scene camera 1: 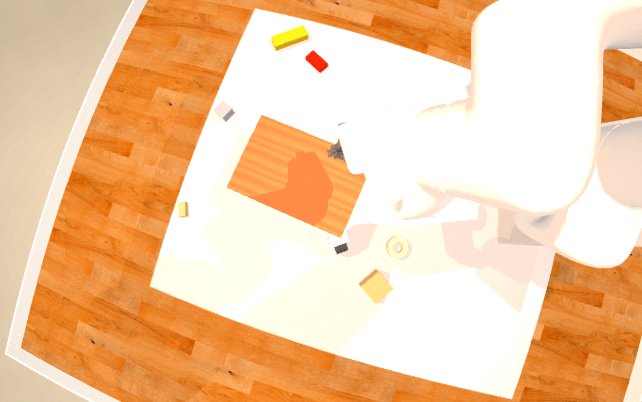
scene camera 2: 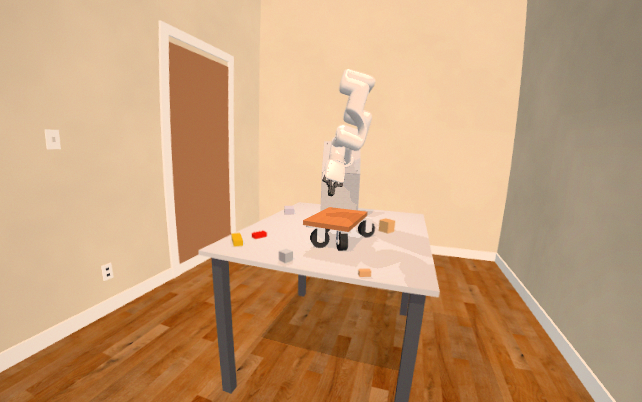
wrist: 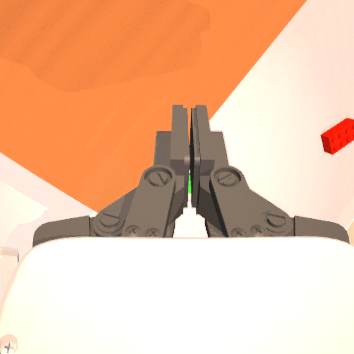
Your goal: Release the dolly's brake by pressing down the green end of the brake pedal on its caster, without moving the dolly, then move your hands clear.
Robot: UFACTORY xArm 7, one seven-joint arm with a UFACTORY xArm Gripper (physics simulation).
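The dolly, an orange wooden board [scene camera 1: 260, 155] [scene camera 2: 335, 218] [wrist: 65, 120], stands on its black-wheeled casters on the white table [scene camera 1: 200, 245] [scene camera 2: 400, 280]. My gripper [scene camera 1: 330, 151] [scene camera 2: 331, 194] [wrist: 187, 129] is shut and empty. It hangs above the board's edge on the arm's side, clear of the board in the second scene view. In the wrist view a thin sliver of the green pedal end [wrist: 190, 187] shows through the gap between the finger linkages. The rest of the pedal and its caster are hidden by the gripper and arm.
A red brick [scene camera 1: 317, 61] [scene camera 2: 259, 234] [wrist: 339, 136], a yellow block [scene camera 1: 290, 38] [scene camera 2: 237, 239], a grey cube [scene camera 1: 224, 111] [scene camera 2: 285, 256], a small tan block [scene camera 1: 183, 209] [scene camera 2: 364, 272], a larger tan cube [scene camera 1: 376, 287] [scene camera 2: 386, 226] and a ring [scene camera 1: 389, 247] lie around the dolly.
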